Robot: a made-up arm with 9 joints.
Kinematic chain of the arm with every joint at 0, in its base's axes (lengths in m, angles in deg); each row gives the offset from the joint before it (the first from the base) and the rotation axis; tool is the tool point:
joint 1: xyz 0 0 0.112 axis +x
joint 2: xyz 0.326 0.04 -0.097 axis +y
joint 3: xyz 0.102 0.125 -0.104 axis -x
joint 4: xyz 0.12 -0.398 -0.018 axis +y
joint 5: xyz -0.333 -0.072 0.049 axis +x
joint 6: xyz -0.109 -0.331 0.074 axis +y
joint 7: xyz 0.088 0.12 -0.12 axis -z
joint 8: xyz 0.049 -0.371 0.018 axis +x
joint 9: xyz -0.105 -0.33 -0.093 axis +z
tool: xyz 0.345 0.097 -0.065
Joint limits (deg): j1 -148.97..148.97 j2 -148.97..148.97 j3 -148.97..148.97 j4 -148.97..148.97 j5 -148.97..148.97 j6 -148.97..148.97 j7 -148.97..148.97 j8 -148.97..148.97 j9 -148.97..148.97
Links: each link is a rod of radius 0.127 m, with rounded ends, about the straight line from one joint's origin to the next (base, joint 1, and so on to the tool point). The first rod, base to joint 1, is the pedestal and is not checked.
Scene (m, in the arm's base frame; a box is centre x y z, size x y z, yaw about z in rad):
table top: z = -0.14
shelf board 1: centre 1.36 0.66 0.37 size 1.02 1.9 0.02 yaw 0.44
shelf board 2: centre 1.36 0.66 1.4 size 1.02 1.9 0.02 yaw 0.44
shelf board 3: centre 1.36 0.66 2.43 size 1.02 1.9 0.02 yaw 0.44
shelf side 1: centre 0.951 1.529 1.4 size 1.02 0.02 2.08 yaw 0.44
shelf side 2: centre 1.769 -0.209 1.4 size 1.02 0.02 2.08 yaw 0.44
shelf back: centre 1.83 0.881 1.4 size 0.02 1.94 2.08 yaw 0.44
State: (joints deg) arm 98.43 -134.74 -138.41 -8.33 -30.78 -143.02 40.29 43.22 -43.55
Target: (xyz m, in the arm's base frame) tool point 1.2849 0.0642 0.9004
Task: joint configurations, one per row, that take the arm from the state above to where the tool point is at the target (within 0.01 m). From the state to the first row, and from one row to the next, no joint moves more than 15 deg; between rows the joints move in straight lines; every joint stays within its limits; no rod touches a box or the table.
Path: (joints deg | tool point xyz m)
1: 87.44 -138.30 -141.05 -16.49 -33.89 -141.97 53.94 46.35 -35.23 | 1.1277 -0.8536 0.5470
2: 76.44 -141.86 -143.69 -24.66 -37.00 -140.91 67.60 49.47 -26.90 | 1.0086 -0.6656 0.7364
3: 65.45 -145.41 -146.33 -32.82 -40.11 -139.86 81.25 52.60 -18.58 | 0.8930 -0.4311 0.8575
4: 54.45 -148.97 -148.97 -40.99 -43.21 -138.81 94.91 55.73 -10.25 | 0.7799 -0.1735 0.9004
5: 58.69 -141.32 -148.97 -41.24 -37.27 -138.40 81.11 55.74 -12.31 | 0.9763 -0.1416 0.9094
6: 62.92 -133.68 -148.97 -41.49 -31.33 -137.99 67.32 55.75 -14.37 | 1.1497 -0.0598 0.9057
7: 67.16 -126.03 -148.97 -41.74 -25.39 -137.57 53.53 55.76 -16.42 | 1.2848 0.0642 0.9005

